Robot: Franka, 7 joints.
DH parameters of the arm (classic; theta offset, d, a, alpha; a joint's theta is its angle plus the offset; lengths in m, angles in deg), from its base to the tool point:
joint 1: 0 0.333 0 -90
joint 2: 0 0 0 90
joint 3: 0 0.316 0.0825 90
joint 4: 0 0 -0.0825 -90
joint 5: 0 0.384 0 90
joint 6: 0 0 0.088 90
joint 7: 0 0.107 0 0
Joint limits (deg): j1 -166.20..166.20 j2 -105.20..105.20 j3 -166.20..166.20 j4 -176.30..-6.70 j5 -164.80..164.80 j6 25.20..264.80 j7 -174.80..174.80
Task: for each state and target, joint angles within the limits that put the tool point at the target. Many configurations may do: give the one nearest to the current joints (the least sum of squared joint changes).
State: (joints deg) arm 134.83 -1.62 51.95 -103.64 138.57 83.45 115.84
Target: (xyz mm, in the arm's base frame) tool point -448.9 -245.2 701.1
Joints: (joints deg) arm 140.45 -17.20 49.02 -114.30 134.50 71.54 115.84
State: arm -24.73 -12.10 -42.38 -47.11 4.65 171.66 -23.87
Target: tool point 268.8 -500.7 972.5
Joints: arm -41.57 25.47 -42.96 -35.99 3.85 158.31 -23.87
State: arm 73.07 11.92 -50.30 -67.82 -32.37 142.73 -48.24
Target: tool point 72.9 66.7 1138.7
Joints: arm 77.21 -32.78 -7.76 -64.16 -34.25 149.63 -48.24
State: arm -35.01 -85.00 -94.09 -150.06 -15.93 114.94 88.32
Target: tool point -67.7 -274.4 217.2
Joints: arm -40.84 -77.85 -103.90 -159.80 -17.88 107.55 88.32
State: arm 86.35 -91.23 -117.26 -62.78 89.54 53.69 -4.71
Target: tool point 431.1 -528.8 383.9
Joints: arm 90.37 -83.09 -110.66 -67.18 87.19 49.60 -4.71
